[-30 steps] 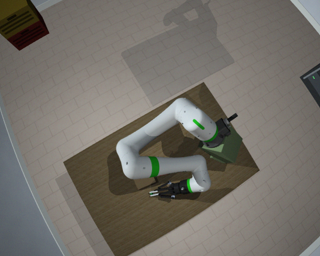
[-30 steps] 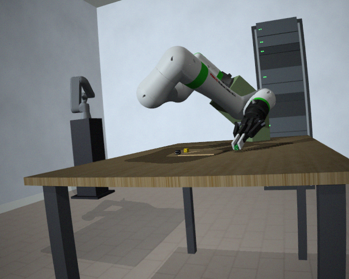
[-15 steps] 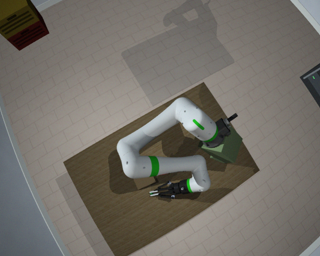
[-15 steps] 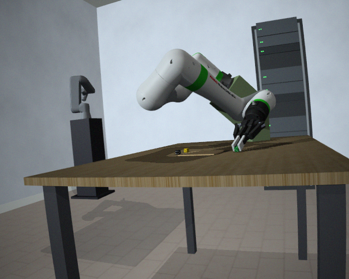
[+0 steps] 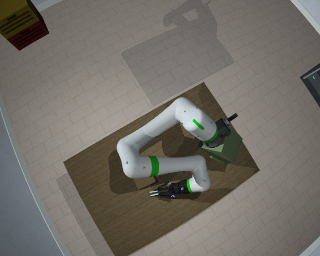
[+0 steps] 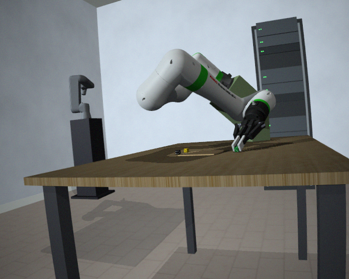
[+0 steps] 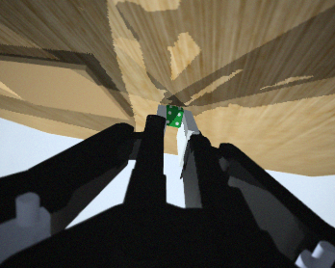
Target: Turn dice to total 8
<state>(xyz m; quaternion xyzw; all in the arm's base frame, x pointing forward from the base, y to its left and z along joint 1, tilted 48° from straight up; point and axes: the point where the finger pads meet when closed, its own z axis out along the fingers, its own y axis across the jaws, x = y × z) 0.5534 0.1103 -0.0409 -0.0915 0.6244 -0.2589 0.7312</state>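
Right now the green die is 2 cm ahead of my hand, 1 cm to the right of it and 2 cm below it. Also, from my hand: tan mat: 1 cm ahead, 14 cm to the right, 3 cm below; yellow die: 8 cm behind, 23 cm to the right, 2 cm below; black die: 1 cm behind, 24 cm to the right, 2 cm below.
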